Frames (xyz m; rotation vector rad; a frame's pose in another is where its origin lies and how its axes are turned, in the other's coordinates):
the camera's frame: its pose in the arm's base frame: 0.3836 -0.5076 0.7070 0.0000 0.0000 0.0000
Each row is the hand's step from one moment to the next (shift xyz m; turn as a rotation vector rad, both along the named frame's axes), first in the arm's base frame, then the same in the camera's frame.
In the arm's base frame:
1: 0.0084 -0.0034 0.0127 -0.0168 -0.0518 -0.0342
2: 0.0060 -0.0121 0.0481 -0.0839 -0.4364 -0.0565
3: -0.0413 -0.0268 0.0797 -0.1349 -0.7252 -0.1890
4: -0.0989 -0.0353 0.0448 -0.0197 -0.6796 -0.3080
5: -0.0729 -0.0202 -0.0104 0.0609 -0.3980 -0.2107
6: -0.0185 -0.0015 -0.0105 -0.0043 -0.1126 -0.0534
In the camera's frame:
1: 0.0084 -0.0034 0.0127 -0.0168 -0.0518 -0.0342
2: 0.0060 -0.0121 0.0481 -0.0839 -0.4364 -0.0565
3: -0.0413 -0.0268 0.0797 -0.1349 -0.7252 -0.1890
4: -0.0989 -0.0353 0.0448 -0.0197 -0.6796 -0.3080
5: -0.0729 -0.0202 -0.0104 0.0609 -0.3980 -0.2107
6: -0.0185 -0.0015 -0.0105 -0.0043 -0.1126 -0.0534

